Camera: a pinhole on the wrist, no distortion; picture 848 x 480 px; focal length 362.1 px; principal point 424.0 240.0 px. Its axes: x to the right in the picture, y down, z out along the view. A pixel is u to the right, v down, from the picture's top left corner.
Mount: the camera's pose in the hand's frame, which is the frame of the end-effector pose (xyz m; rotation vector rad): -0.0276 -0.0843 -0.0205 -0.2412 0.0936 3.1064
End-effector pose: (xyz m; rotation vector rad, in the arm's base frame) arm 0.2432 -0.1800 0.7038 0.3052 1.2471 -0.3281
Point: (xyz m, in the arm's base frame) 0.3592 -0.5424 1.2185
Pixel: 684 406
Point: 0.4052 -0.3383 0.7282
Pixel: 264 249
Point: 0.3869 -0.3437 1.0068
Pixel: 601 258
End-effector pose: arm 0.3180 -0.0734 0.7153 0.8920 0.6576 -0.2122
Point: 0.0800 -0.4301 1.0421
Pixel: 732 294
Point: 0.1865 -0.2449 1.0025
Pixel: 736 123
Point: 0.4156 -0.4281 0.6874
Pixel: 256 394
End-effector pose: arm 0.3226 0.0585 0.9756 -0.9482 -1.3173 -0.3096
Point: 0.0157 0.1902 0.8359
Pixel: 518 252
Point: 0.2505 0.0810 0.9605
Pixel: 370 36
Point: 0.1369 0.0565 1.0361
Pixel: 275 448
